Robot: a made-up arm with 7 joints. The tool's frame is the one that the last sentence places. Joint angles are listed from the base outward.
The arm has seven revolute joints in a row. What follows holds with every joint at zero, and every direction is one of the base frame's.
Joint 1 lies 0.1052 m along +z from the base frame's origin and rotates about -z.
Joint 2 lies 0.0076 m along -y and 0.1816 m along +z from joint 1 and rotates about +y.
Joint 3 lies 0.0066 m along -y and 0.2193 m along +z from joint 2 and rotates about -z.
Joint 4 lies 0.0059 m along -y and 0.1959 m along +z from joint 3 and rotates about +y.
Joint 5 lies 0.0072 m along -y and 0.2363 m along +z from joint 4 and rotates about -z.
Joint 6 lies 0.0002 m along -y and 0.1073 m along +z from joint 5 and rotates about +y.
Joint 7 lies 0.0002 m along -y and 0.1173 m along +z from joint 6 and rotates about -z.
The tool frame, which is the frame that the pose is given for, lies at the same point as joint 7; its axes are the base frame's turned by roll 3.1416, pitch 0 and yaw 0 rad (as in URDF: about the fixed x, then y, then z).
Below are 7 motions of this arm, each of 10 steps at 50 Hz.
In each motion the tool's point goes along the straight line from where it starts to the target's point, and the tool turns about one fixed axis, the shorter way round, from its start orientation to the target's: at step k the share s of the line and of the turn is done. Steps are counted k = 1, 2, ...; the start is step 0. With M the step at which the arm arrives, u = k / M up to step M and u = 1 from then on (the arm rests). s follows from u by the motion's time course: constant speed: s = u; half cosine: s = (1 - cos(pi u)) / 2; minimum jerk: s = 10 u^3 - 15 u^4 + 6 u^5.
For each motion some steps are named. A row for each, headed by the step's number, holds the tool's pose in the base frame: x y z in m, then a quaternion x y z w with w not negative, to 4 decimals.
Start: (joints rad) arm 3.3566 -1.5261 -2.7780 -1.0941 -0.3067 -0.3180 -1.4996
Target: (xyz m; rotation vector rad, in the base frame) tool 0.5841 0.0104 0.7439 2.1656 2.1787 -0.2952
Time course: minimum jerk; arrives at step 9
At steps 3, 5, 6, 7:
3: 0.5898 0.0140 0.7206 0.7109 0.6899 -0.1351 0.0211
5: 0.5870 0.0122 0.7322 0.7064 0.6979 -0.1155 0.0245
6: 0.5856 0.0113 0.7377 0.7041 0.7016 -0.1061 0.0260
7: 0.5846 0.0107 0.7416 0.7024 0.7042 -0.0994 0.0271

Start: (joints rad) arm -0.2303 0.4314 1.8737 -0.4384 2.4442 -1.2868 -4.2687
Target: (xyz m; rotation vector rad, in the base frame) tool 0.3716 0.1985 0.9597 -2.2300 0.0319 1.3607
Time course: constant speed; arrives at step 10
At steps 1, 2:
1: 0.3827 0.1436 0.9715 -0.8140 0.0812 0.5032 0.2788
2: 0.3815 0.1497 0.9702 -0.8153 0.0735 0.5033 0.2769

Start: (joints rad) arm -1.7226 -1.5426 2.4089 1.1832 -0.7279 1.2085 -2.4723
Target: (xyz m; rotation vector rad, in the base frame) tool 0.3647 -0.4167 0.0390 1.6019 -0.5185 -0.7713
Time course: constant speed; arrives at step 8
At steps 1, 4, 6, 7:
1: 0.3855 -0.4352 0.0506 0.6499 -0.2534 -0.3446 0.6282
4: 0.3766 -0.4273 0.0456 0.6679 -0.2408 -0.3397 0.6168
6: 0.3706 -0.4220 0.0423 0.6797 -0.2323 -0.3363 0.6090
7: 0.3677 -0.4193 0.0407 0.6855 -0.2280 -0.3346 0.6051

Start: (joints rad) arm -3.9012 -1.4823 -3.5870 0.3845 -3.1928 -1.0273 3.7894
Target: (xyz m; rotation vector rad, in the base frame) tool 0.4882 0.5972 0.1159 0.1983 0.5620 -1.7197
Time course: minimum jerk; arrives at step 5
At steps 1, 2, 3, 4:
1: 0.4806 0.6106 0.1294 0.1028 0.2493 -0.7456 0.6094
2: 0.4827 0.6069 0.1257 0.0982 0.2478 -0.7457 0.6106
3: 0.4856 0.6017 0.1204 0.0917 0.2457 -0.7459 0.6123
4: 0.4877 0.5980 0.1167 0.0871 0.2441 -0.7460 0.6135

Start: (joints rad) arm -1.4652 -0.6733 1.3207 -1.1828 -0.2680 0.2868 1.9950
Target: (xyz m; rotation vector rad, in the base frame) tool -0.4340 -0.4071 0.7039 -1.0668 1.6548 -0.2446
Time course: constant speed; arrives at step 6
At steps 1, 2, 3, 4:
1: -0.4299 -0.4221 0.7035 -0.4605 0.6990 -0.0801 0.5413
2: -0.4308 -0.4191 0.7036 -0.4584 0.6989 -0.0847 0.5424
3: -0.4316 -0.4161 0.7037 -0.4564 0.6987 -0.0893 0.5436
4: -0.4324 -0.4131 0.7037 -0.4543 0.6986 -0.0940 0.5448

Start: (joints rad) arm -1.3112 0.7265 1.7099 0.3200 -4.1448 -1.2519 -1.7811
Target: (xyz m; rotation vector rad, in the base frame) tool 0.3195 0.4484 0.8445 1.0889 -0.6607 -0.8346
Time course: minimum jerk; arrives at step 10
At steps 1, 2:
1: 0.3330 0.4751 0.8162 0.4734 -0.3012 -0.4167 0.7152
2: 0.3323 0.4738 0.8176 0.4744 -0.3011 -0.4148 0.7157

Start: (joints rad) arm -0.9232 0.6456 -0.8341 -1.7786 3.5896 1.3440 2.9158
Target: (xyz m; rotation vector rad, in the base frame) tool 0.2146 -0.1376 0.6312 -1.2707 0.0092 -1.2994
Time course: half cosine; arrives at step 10
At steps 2, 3, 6, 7, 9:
2: 0.1616 -0.1894 0.6312 -0.4915 0.0653 -0.6217 0.6064
3: 0.1681 -0.1830 0.6312 -0.4991 0.0578 -0.6150 0.6078
6: 0.1943 -0.1574 0.6312 -0.5292 0.0275 -0.5867 0.6123
7: 0.2025 -0.1494 0.6312 -0.5383 0.0180 -0.5776 0.6134
9: 0.2132 -0.1390 0.6312 -0.5499 0.0057 -0.5655 0.6146

